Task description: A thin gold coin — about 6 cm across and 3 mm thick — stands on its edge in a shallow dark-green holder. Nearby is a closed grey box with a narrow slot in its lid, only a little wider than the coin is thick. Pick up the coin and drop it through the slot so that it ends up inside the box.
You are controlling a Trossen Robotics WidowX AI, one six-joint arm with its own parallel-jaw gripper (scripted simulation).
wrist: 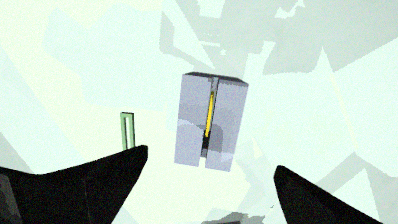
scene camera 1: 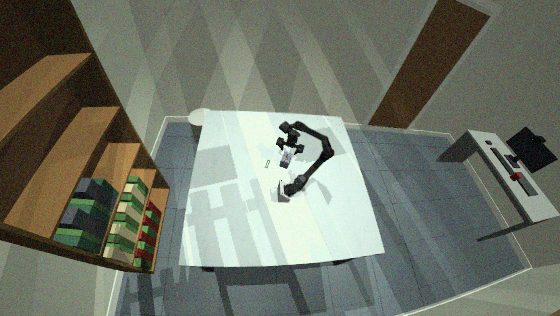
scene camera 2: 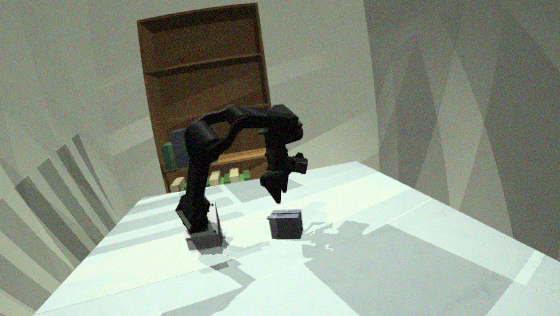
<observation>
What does the gripper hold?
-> Nothing.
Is the gripper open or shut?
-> Open.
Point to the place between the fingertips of the gripper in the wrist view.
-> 211, 162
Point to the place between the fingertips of the gripper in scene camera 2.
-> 281, 198
</observation>
